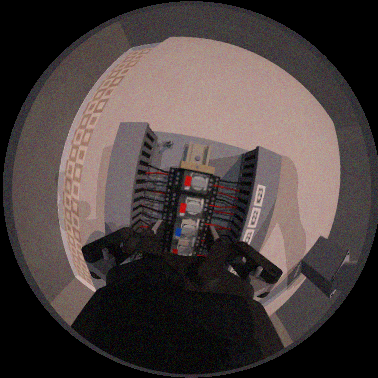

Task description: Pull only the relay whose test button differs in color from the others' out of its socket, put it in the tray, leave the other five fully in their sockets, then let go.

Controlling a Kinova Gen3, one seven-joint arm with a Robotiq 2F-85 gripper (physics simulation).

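Places are measured from the arm's base along level axes (x down, y ahead, z right), in millimetres.
Where they show: gripper, fingertip midpoint: (184, 229).
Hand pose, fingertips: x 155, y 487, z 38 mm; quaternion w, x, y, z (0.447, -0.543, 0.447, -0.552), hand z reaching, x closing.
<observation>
Things, the pixels of their top centre, and the offset from my fingertips. "pt": a spot on its surface instead.
- relay with the blue test button, top centre: (185, 233) dx -17, dy +0, dz +3 mm
- top relay at its top centre: (195, 182) dx -17, dy +8, dz +60 mm
- second relay at its top centre: (189, 208) dx -17, dy +4, dz +31 mm
- fourth relay at its top centre: (180, 253) dx -17, dy -4, dz -26 mm
- rail end at a spot on its surface: (197, 155) pt dx +47, dy +15, dz +99 mm
The relay with the blue test button (187, 230) is third from the top of the row, between relays with red buttons. It appears seated in line with the others. The top relay (197, 182) and the second relay (194, 206) have red buttons and sit in their sockets. Part of a fourth relay (185, 245) with a red button shows below the blue one. My gripper (184, 229) is part-way open, with one fingertip on each side of the row at the blue-button relay and gaps beside that relay. The lower relays are hidden by the gripper. The tray cannot be made out.
Grey slotted wire ducts stand left (124, 175) and right (267, 172) of the row, with black and red wires running to the sockets. The right duct carries white labels, K23 and K22 among them. A rail end (197, 155) shows above. A dark box (325, 262) stands at the lower right.
</observation>
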